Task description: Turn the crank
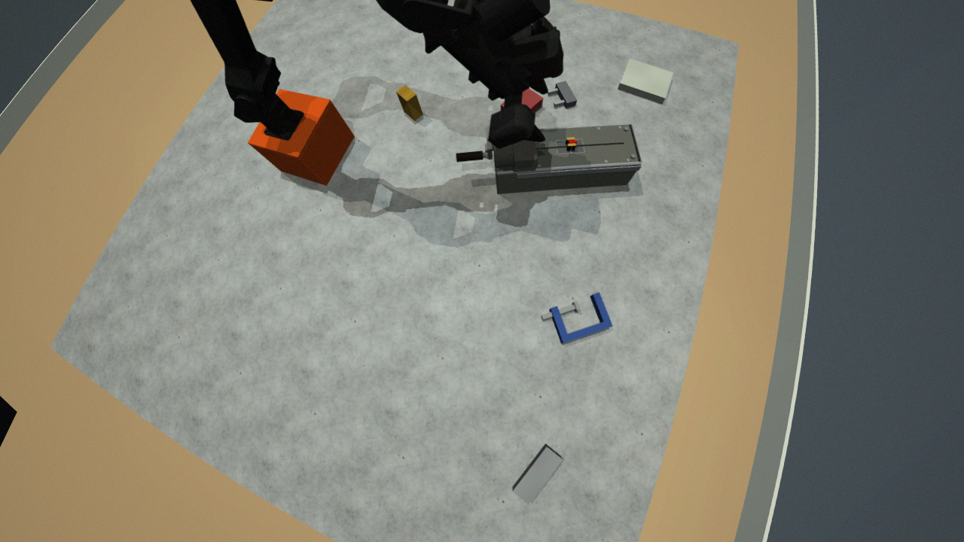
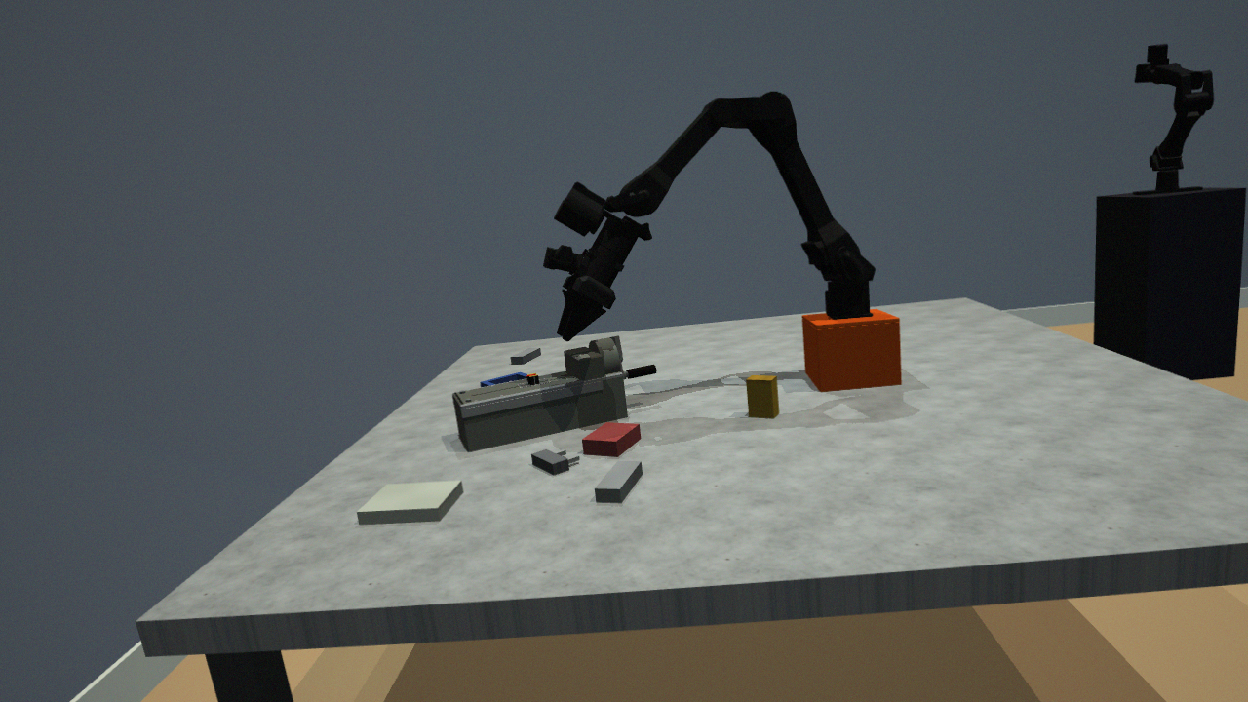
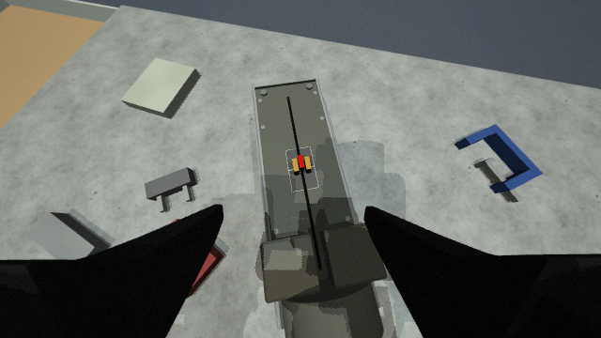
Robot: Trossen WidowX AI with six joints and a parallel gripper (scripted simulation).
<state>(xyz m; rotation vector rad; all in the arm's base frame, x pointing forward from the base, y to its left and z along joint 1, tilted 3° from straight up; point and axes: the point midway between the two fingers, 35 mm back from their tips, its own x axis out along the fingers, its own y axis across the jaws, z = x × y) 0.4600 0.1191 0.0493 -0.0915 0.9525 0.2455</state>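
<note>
The black crank handle is 120 mm behind my gripper tip, 60 mm to the right of it and 80 mm below it. Also, from my gripper tip: red pointer 60 mm ahead, 10 mm to the left, 60 mm below; grey bracket 190 mm to the left, 140 mm below; red block 80 mm behind, 130 mm to the left, 130 mm below.
</note>
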